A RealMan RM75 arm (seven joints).
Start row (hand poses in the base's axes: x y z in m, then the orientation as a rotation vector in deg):
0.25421 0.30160 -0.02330 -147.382 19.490 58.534
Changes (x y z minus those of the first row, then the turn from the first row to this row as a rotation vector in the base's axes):
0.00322 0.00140 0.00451 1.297 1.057 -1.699
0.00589 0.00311 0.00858 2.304 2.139 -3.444
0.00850 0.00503 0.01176 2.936 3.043 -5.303
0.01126 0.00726 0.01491 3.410 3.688 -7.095
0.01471 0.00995 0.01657 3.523 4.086 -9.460
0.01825 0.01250 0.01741 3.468 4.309 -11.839
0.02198 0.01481 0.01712 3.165 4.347 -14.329
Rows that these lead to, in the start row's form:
0.25743 0.30300 -0.01879 -145.051 21.104 59.210
0.26010 0.30471 -0.01472 -142.927 22.923 59.899
0.26271 0.30663 -0.01154 -141.137 25.033 60.326
0.26547 0.30886 -0.00839 -139.608 27.064 60.442
0.26892 0.31155 -0.00673 -138.202 29.914 60.050
0.27246 0.31410 -0.00589 -136.970 32.808 59.430
0.27619 0.31641 -0.00618 -135.926 35.911 58.540

